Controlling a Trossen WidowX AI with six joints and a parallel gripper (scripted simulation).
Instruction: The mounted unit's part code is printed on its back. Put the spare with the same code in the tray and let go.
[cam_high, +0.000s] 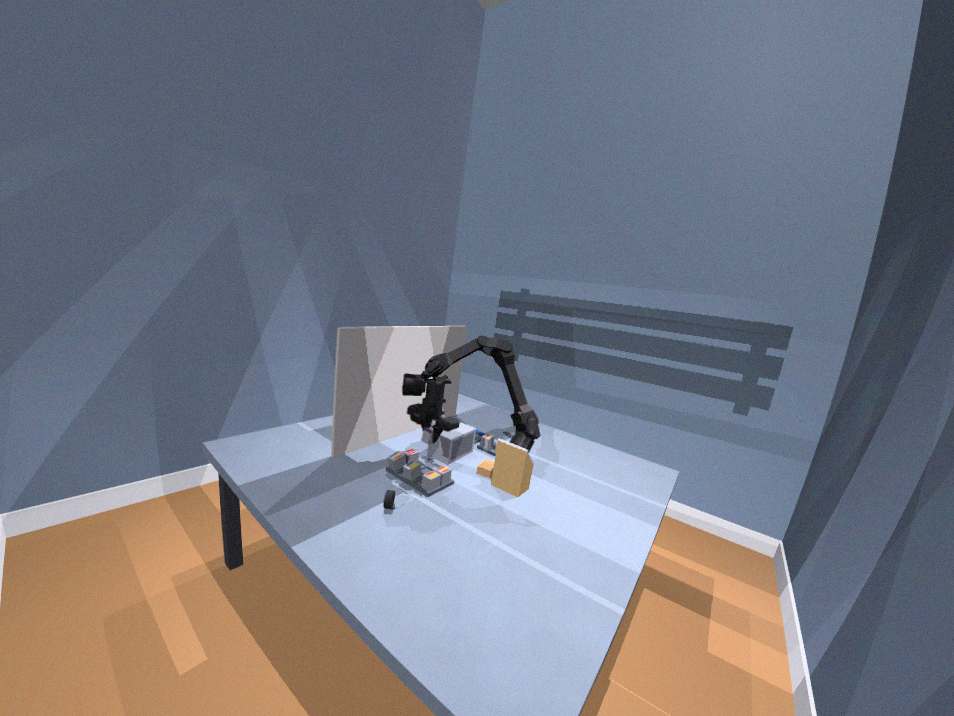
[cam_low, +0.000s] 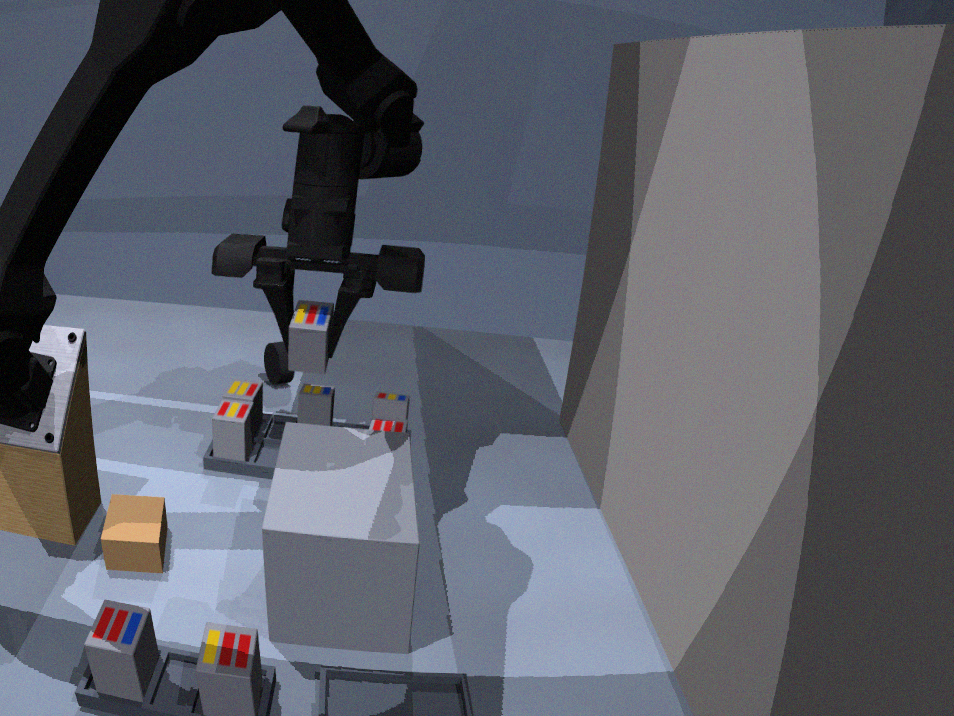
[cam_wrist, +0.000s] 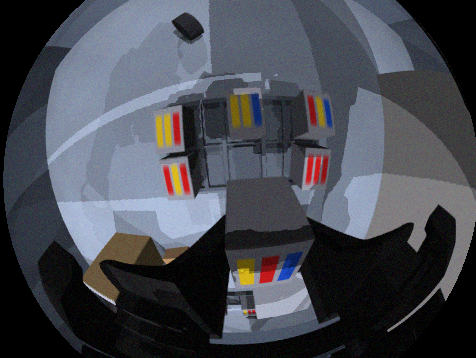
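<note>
Now: the dark tray 350 mm to the right of my gripper tip, 120 mm below it and 110 mm ahead of it. From my gripper tip the other things lie so: orange block 180 mm to the right, 120 mm behind, 110 mm below; grey mounted unit 170 mm to the right, 70 mm below, 50 mm ahead; black puck 210 mm to the left, 100 mm below, 70 mm behind.
</note>
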